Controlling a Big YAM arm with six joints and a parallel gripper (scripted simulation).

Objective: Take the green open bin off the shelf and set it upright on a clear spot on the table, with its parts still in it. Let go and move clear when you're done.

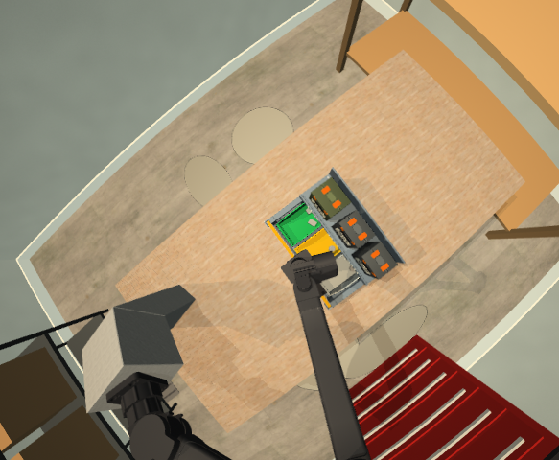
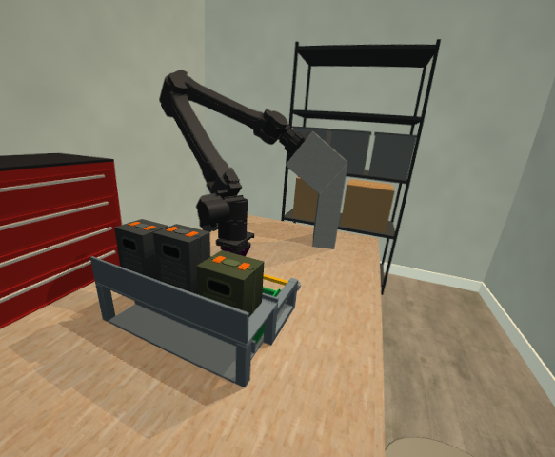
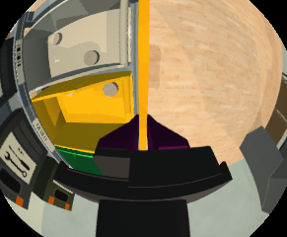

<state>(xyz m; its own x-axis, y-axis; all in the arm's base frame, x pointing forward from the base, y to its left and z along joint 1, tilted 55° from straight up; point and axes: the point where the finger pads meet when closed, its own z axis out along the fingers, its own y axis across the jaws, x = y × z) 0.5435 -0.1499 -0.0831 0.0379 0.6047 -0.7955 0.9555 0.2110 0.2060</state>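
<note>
Right now my hand is 1 cm above the thin yellow bar. Round my hand: green open bin 11 cm to the left, 11 cm ahead, 2 cm below; yellow bin 10 cm ahead, 2 cm below; pale grey bin 12 cm to the right, 10 cm ahead, 2 cm below.
</note>
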